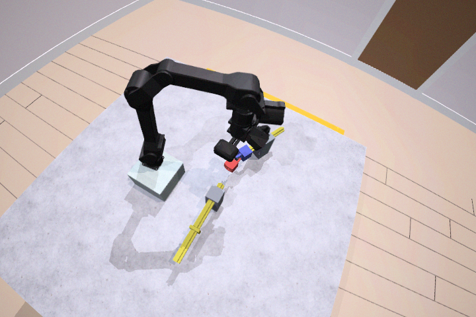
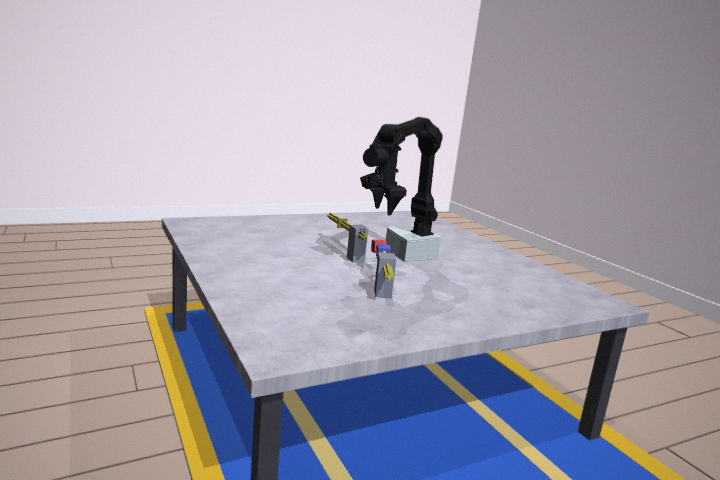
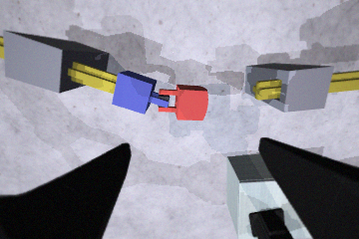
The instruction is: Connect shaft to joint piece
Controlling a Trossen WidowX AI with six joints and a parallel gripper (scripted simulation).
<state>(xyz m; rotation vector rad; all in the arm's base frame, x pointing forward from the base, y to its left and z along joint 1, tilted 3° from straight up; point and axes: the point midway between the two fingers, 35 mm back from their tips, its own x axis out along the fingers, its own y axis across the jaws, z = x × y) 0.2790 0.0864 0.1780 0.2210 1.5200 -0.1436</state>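
Now: gripper tip 120 mm above the red joint piece.
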